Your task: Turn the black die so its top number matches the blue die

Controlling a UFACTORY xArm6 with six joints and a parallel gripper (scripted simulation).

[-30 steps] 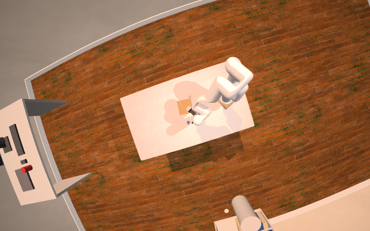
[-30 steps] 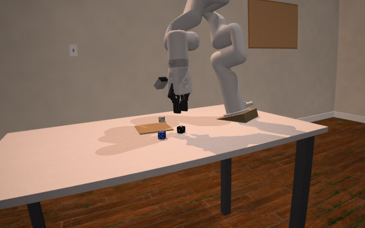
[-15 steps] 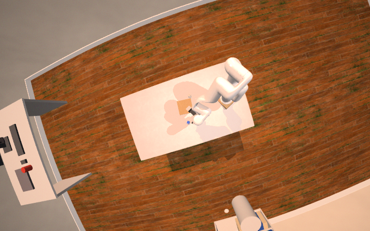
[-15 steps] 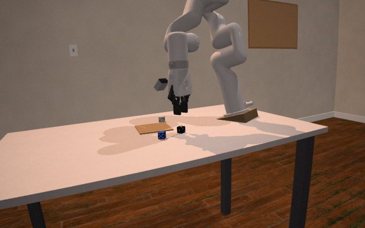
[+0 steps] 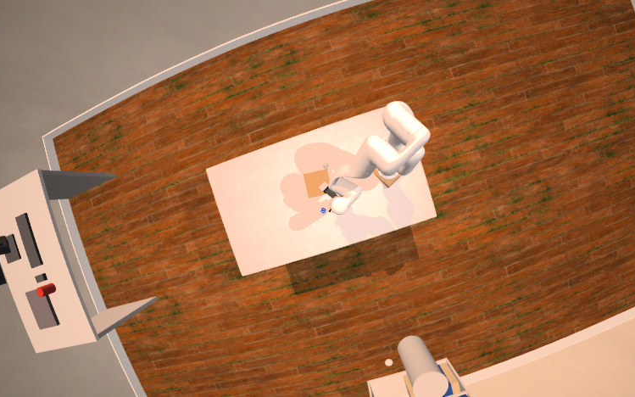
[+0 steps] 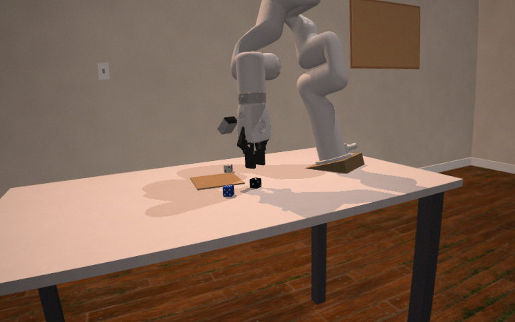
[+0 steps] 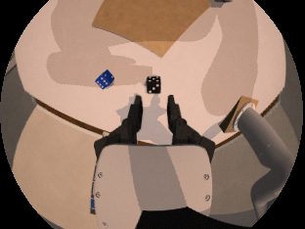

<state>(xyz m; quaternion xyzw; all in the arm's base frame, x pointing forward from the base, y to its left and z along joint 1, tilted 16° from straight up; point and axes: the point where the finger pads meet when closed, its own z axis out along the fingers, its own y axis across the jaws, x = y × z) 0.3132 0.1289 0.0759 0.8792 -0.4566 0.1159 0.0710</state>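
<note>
Right now the black die is 70 mm below my hand. Round my hand: blue die 90 mm ahead, 70 mm below, 40 mm to the left; then mat 120 mm to the right, 90 mm ahead, 80 mm below; then white die 220 mm to the right, 70 mm below, 20 mm ahead.
</note>
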